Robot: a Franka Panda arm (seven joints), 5 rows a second.
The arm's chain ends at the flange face. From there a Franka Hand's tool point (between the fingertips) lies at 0.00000 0.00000 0.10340 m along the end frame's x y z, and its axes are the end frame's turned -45 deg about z.
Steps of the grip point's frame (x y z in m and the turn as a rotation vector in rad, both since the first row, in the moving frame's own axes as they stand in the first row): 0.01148, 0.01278, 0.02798, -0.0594, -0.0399, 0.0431; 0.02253, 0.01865, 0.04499, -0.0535, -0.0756, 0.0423; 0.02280, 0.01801, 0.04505, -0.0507, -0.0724, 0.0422; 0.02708, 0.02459, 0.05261, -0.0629, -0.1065, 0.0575; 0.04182, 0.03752, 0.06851, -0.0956, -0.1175, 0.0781
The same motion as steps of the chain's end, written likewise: 0.01589, -0.00636, 0.02824, -0.0702, 0.0138, 0.0431; 0.03093, -0.01213, 0.04543, -0.0913, -0.0156, 0.0423; 0.03063, -0.01234, 0.04545, -0.0870, -0.0153, 0.0422; 0.04007, -0.01402, 0.05340, -0.1198, -0.0308, 0.0575; 0.05830, -0.01848, 0.06969, -0.1507, -0.0155, 0.0781
